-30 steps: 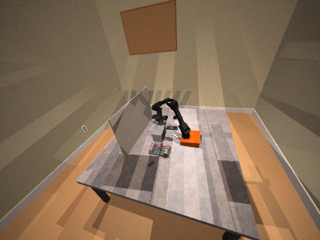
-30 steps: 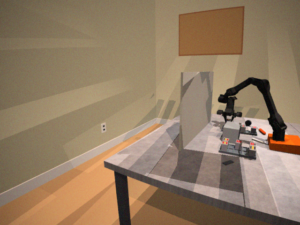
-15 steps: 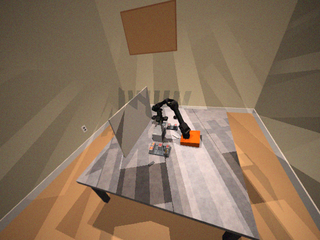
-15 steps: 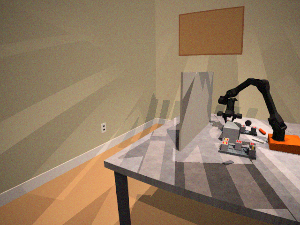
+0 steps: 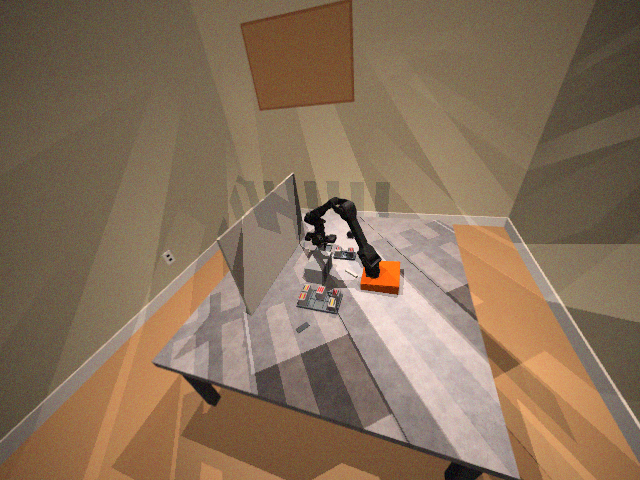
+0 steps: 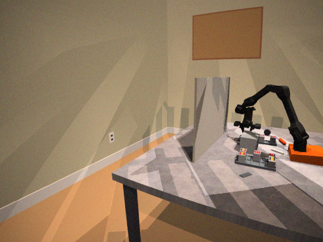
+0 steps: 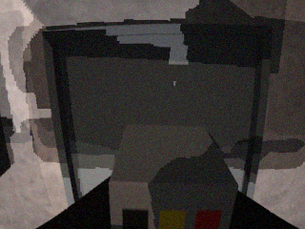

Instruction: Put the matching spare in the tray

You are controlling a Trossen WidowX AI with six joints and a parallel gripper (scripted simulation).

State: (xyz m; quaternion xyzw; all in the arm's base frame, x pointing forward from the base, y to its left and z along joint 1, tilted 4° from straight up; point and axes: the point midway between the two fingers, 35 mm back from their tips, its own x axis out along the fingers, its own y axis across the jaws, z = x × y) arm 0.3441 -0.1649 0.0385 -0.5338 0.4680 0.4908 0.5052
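The grey tray lies 20 mm below my gripper tip. From my gripper tip the other things lie so: grey mounted unit 200 mm to the left, 60 mm behind, 30 mm above; small rack 150 mm behind, 20 mm below, 10 mm to the left; tall grey panel 200 mm to the left, 200 mm above, 180 mm ahead.
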